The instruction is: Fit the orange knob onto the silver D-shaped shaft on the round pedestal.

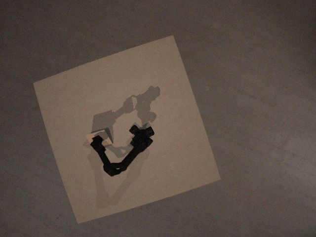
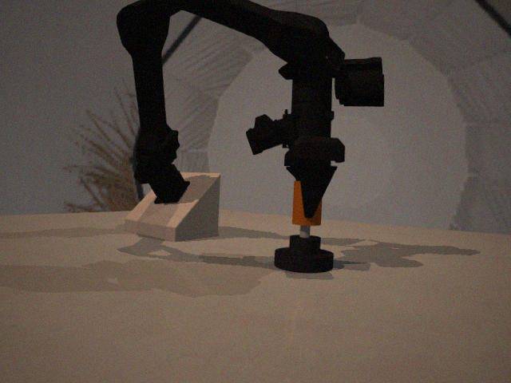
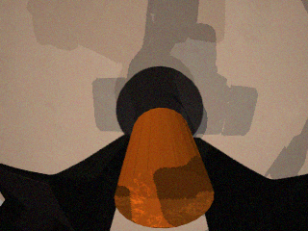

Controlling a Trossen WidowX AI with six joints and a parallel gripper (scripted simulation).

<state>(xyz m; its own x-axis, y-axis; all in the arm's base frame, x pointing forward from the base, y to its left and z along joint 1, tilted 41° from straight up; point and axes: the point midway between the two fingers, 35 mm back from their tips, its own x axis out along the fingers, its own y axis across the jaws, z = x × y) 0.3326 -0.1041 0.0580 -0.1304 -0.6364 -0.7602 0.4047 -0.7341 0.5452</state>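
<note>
Now: the black round pedestal 40 mm below my gripper tip. The rest, counted from my gripper tip: orange knob: 30 mm above.
</note>
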